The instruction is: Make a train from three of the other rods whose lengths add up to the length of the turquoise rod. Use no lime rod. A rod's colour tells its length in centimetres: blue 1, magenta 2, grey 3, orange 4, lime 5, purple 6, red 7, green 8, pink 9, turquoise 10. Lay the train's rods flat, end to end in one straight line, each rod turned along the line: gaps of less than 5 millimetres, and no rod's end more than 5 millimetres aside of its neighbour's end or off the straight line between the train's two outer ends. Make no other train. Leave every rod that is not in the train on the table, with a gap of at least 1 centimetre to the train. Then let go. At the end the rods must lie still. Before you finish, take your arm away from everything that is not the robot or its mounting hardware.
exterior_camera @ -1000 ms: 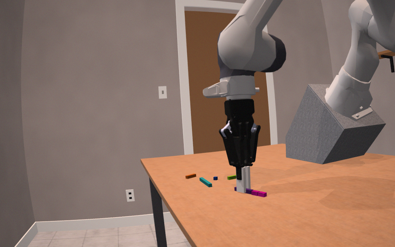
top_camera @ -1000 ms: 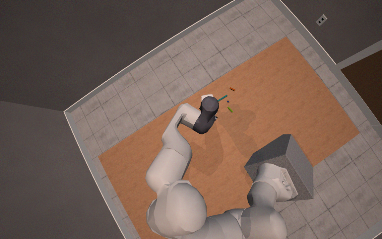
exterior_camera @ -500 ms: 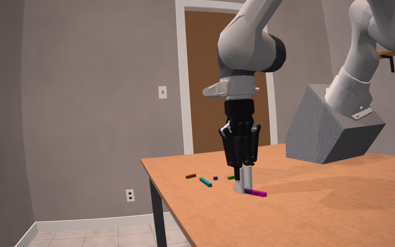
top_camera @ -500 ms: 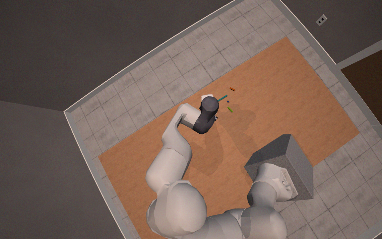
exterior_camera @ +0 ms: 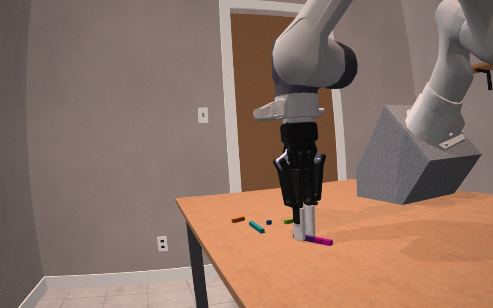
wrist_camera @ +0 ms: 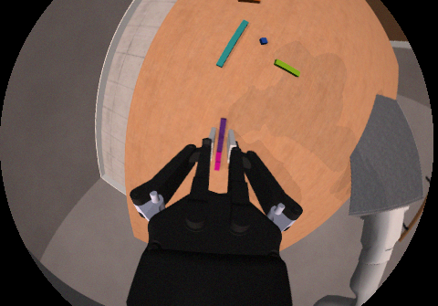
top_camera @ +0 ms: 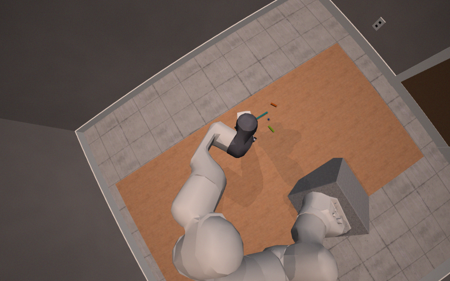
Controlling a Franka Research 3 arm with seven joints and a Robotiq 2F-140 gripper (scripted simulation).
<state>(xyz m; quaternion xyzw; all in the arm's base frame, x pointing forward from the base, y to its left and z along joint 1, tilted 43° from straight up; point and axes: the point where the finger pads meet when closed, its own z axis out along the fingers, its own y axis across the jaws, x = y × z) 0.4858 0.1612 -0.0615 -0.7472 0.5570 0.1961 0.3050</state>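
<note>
The purple rod is 3 cm below my hand. From my hand the other things lie so: lime rod (16 cm to the right, 5 cm behind, 3 cm below); then blue cube (19 cm to the right, 3 cm below); then turquoise rod (16 cm to the right, 5 cm ahead, 3 cm below).
</note>
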